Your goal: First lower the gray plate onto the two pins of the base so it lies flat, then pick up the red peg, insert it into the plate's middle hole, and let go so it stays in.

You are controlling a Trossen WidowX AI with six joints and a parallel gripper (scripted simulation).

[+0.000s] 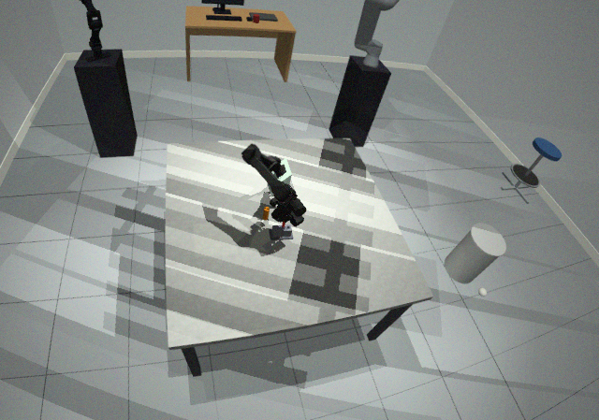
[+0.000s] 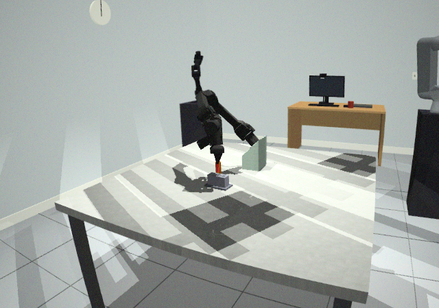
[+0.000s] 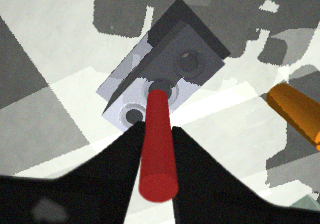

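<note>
Right now my gripper tip is right at the red peg. Round my gripper tip: gray plate: 70 mm below; orange cylinder: 120 mm behind, 80 mm below, 60 mm to the right; pin base: 110 mm below.
</note>
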